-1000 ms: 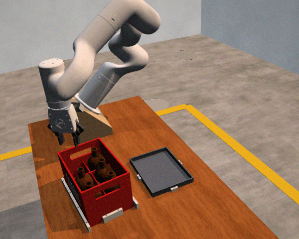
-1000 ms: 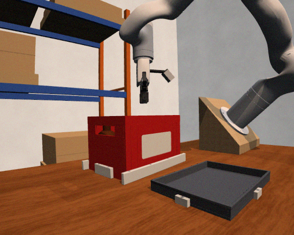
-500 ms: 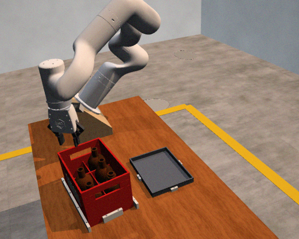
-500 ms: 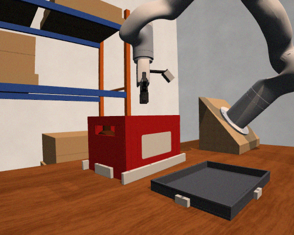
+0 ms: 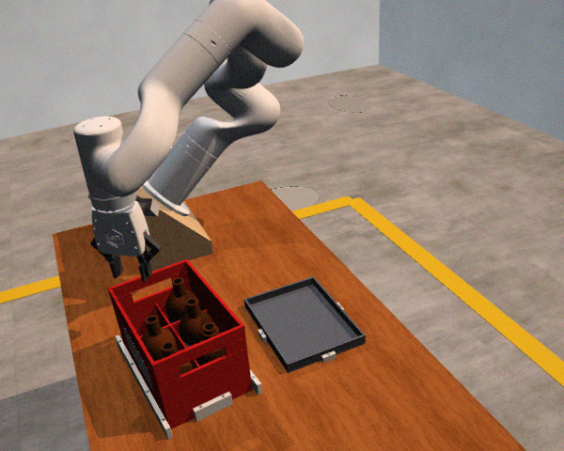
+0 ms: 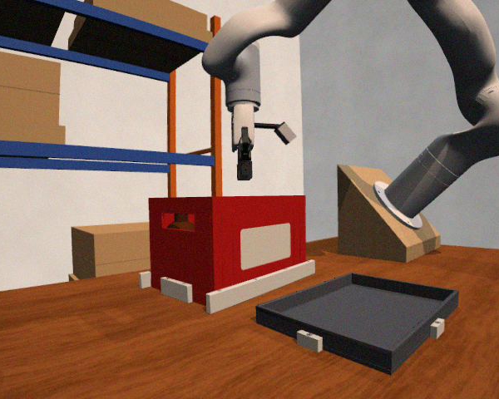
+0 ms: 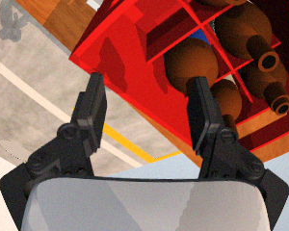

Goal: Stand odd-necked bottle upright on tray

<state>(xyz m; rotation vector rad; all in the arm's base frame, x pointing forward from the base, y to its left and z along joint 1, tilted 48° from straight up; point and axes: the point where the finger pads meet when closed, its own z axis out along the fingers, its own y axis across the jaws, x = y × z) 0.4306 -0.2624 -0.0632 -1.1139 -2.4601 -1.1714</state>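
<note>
The red crate is 15 cm below my hand, 9 cm ahead of it and 4 cm to the left of it. The rest, counted from my hand: dark grey tray (33 cm to the left, 22 cm below, 12 cm ahead); brown bottle (18 cm ahead, 14 cm below).
</note>
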